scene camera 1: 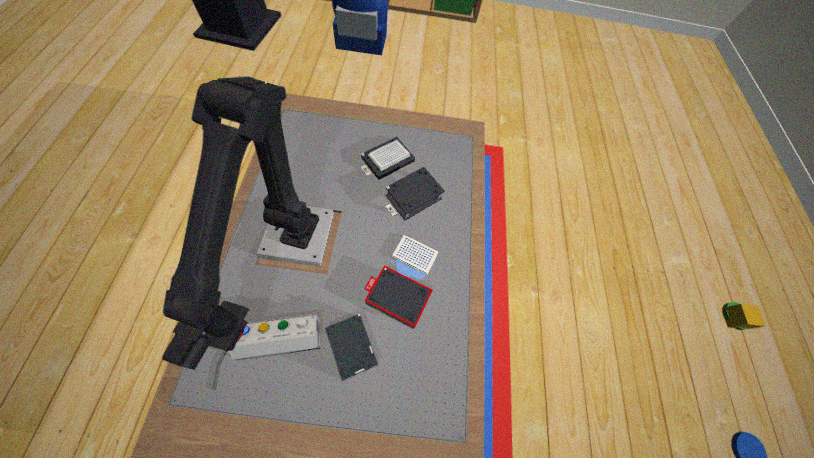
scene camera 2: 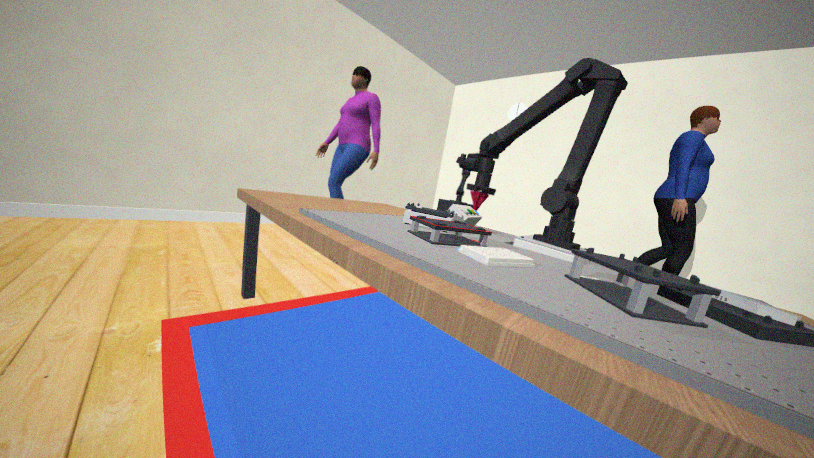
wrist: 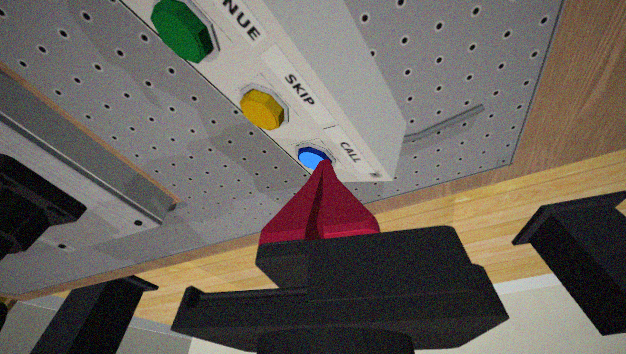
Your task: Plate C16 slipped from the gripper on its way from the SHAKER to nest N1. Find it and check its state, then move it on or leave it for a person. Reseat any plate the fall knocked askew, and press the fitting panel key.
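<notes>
My gripper is shut and empty, its red fingertips pointing down at the blue CALL key of the white panel. The key's face shows bright light blue in the wrist view, and the tips overlap its edge. The yellow SKIP key and green key stand beside it. A white plate lies on the mat, with a light blue patch at its edge. Another white plate sits level-looking in a black holder. Plate labels are unreadable.
A red-rimmed stand is beside the loose plate. A black stand is near the holder. A dark flat unit is right of the panel. Two people stand beyond the table.
</notes>
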